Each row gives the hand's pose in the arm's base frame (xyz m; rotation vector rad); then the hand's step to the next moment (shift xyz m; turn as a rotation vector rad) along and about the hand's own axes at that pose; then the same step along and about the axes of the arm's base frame.
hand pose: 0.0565 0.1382 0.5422 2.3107 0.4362 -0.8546
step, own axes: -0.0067 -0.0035 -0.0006 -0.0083 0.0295 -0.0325
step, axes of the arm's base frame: -0.0064 0.0024 0.0033 0.0236 -0.0014 0.0379
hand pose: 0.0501 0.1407 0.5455 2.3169 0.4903 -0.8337
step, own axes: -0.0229 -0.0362 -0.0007 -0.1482 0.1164 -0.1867
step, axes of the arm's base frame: -0.0353 0.0242 0.0003 0.0342 0.0183 0.2624
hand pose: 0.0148 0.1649 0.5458 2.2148 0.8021 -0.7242
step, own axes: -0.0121 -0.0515 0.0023 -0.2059 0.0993 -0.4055
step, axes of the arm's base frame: -0.0449 0.0247 -0.0135 0.0424 0.1695 0.4315
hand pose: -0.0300 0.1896 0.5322 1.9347 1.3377 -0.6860
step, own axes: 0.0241 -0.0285 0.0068 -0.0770 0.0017 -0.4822
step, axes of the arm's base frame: -0.0191 0.0157 -0.0288 -0.0032 0.3279 0.3619
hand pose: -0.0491 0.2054 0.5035 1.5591 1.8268 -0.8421
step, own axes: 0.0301 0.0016 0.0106 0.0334 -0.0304 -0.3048
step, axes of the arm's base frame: -0.0023 0.0105 -0.0301 -0.0448 0.2543 0.1681
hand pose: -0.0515 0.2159 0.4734 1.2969 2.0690 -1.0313
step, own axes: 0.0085 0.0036 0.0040 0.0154 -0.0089 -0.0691
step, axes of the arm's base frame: -0.0004 0.0023 -0.0098 -0.0153 0.0613 0.0331
